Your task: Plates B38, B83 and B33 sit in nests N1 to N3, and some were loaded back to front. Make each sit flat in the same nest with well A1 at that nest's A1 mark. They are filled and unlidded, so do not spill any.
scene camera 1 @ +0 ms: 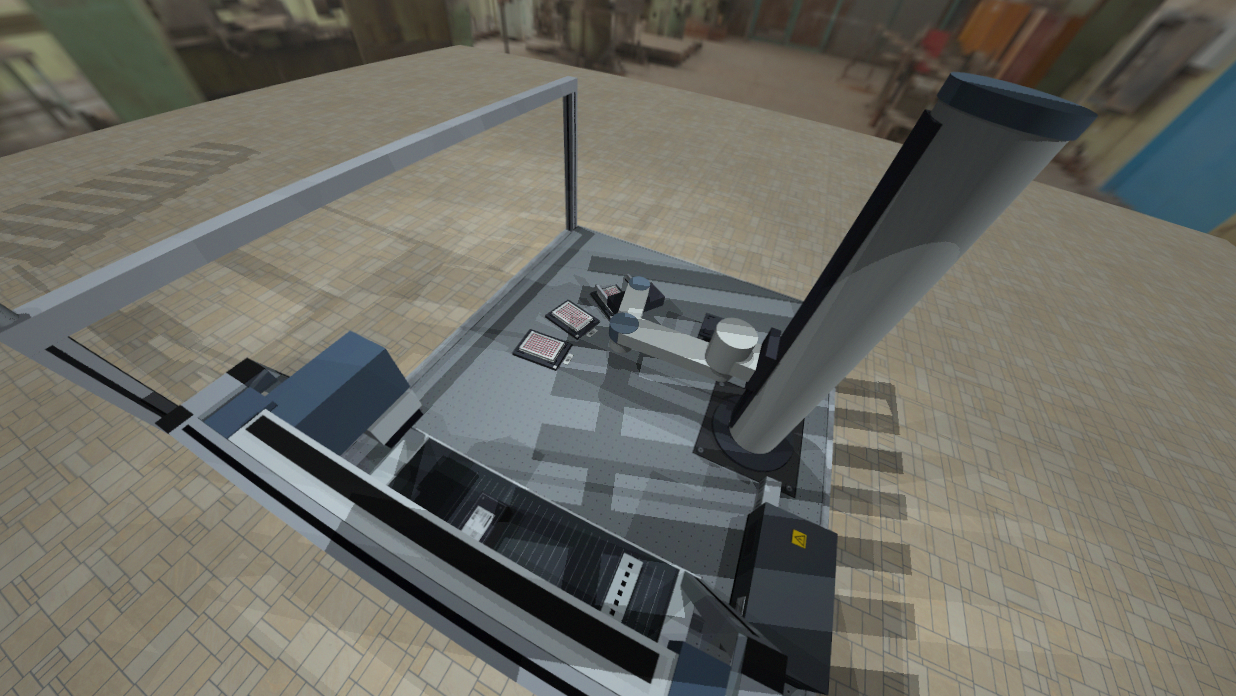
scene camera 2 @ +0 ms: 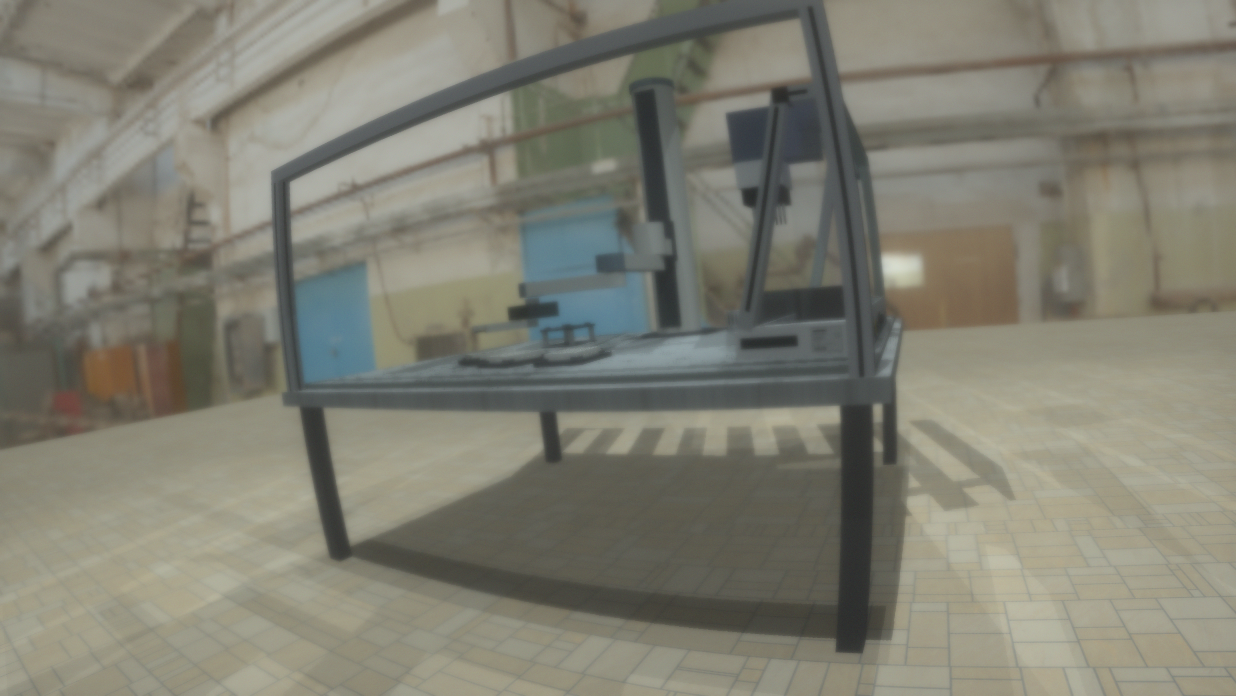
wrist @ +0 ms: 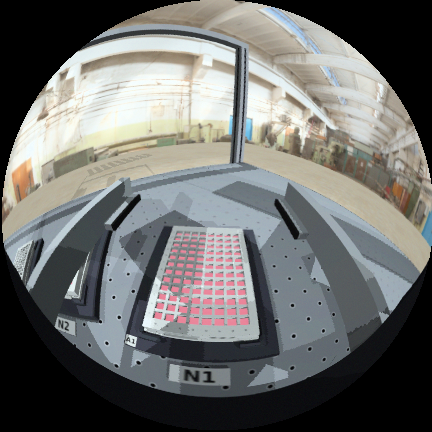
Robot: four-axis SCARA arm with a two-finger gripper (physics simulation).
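In the wrist view a white plate with pink-filled wells (wrist: 202,280) (scene camera 1: 610,292) lies flat in dark nest N1 (wrist: 265,345); its name and well letters are not readable. The A1 mark (wrist: 131,341) is at this nest's near left corner. My gripper (wrist: 205,187) (scene camera 2: 486,329) is open and empty above the plate, one finger to each side. Nest N2 (wrist: 95,306) holds a plate (wrist: 76,284) (scene camera 1: 572,317), partly hidden by the left finger. The third plate (scene camera 1: 543,346) (wrist: 23,257) sits in nest N3 (scene camera 1: 540,362). Their lettering is unreadable.
The arm (scene camera 1: 670,345) reaches over the deck from a thick column (scene camera 1: 873,285). A dark stand (scene camera 2: 568,331) (scene camera 1: 713,325) is on the deck. A grey frame (scene camera 1: 302,194) borders the deck. A blue box (scene camera 1: 333,393) and a dark grey box (scene camera 1: 791,587) stand farther off.
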